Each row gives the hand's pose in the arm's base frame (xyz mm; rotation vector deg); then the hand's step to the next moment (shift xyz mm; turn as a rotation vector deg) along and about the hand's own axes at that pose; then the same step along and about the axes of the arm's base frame.
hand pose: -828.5 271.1 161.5 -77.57 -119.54 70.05
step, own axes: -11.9 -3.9 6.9 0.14 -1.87 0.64
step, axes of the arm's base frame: -1.3 -14.2 1.1 -1.54 -0.48 1.15
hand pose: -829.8 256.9 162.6 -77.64 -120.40 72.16
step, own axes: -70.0 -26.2 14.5 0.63 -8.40 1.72
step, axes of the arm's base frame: 9.8 -71.1 25.5 -6.13 -1.59 5.82
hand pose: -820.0 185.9 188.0 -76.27 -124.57 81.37
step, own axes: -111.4 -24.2 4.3 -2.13 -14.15 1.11
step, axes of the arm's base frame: 46.6 -92.4 48.1 -7.44 -4.06 11.58
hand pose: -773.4 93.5 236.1 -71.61 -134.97 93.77
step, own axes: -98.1 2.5 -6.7 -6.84 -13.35 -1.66
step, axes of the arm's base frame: 71.1 -54.1 41.1 -2.57 -4.65 14.13
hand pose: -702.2 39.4 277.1 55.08 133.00 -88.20
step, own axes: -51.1 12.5 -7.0 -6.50 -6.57 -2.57
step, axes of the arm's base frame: 48.3 -11.6 18.7 1.47 -2.03 9.26
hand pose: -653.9 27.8 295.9 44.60 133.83 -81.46
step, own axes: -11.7 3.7 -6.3 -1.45 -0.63 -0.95
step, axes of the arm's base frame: 11.8 3.5 6.2 0.83 0.19 1.64
